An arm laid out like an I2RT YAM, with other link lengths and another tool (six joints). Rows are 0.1 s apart.
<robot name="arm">
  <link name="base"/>
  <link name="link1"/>
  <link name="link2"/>
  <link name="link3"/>
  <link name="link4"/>
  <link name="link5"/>
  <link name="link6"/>
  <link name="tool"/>
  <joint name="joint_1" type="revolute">
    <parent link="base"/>
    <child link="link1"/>
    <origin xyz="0 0 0.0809"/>
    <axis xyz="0 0 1"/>
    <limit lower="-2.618" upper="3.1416"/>
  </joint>
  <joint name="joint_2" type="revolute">
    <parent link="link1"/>
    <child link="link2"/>
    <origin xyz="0.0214 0.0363 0.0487" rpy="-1.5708 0 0"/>
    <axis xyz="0 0 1"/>
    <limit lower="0" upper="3.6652"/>
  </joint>
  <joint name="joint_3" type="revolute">
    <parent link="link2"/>
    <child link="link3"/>
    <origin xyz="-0.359 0 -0.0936" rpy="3.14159 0 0"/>
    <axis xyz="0 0 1"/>
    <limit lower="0" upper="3.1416"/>
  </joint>
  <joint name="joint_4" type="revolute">
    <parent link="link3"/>
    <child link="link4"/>
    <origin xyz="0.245 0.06 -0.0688"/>
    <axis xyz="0 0 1"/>
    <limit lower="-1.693" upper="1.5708"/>
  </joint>
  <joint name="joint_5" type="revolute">
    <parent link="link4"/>
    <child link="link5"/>
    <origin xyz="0.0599 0.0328 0.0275" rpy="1.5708 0 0"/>
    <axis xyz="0 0 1"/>
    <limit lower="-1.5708" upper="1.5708"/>
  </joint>
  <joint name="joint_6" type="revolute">
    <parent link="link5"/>
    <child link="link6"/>
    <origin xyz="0.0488 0 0.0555" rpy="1.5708 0 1.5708"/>
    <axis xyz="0 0 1"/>
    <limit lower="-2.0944" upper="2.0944"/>
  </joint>
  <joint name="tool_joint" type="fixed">
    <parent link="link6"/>
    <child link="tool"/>
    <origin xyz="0.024 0.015 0.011" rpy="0 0.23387 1.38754"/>
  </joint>
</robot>
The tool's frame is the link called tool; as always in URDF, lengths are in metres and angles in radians.
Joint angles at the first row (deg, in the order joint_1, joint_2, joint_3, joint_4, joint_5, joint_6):
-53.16 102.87 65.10 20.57 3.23 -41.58
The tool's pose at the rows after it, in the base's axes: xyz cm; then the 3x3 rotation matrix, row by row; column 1 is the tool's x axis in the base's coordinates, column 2 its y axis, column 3 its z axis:
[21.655, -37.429, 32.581], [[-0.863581, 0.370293, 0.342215], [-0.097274, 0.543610, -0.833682], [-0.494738, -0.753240, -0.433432]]
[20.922, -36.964, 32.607], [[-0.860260, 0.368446, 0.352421], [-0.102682, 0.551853, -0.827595], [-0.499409, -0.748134, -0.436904]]
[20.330, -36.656, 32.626], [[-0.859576, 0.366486, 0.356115], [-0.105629, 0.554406, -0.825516], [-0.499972, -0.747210, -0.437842]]
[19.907, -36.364, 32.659], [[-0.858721, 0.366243, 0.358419], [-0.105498, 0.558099, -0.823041], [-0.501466, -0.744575, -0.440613]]
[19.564, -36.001, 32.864], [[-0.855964, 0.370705, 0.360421], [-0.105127, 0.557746, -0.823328], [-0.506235, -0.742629, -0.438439]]
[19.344, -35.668, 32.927], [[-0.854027, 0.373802, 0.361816], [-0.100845, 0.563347, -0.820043], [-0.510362, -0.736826, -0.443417]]
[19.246, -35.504, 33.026], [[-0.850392, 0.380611, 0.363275], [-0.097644, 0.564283, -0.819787], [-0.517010, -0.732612, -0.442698]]
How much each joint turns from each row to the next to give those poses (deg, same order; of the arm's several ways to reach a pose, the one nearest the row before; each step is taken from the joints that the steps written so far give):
-0.68 -1.54 -1.39 -0.84 -1.23 0.40
-0.60 -1.26 -1.44 0.06 -1.24 0.05
-0.53 -0.90 -1.06 0.11 -0.75 -0.18
-0.32 -0.75 -0.76 -0.14 -0.48 0.05
-0.13 -0.89 -0.63 -0.06 -0.17 0.21
0.00 -0.66 -0.47 -0.42 -0.12 0.42
0.03 -0.37 -0.20 -0.04 0.01 0.46

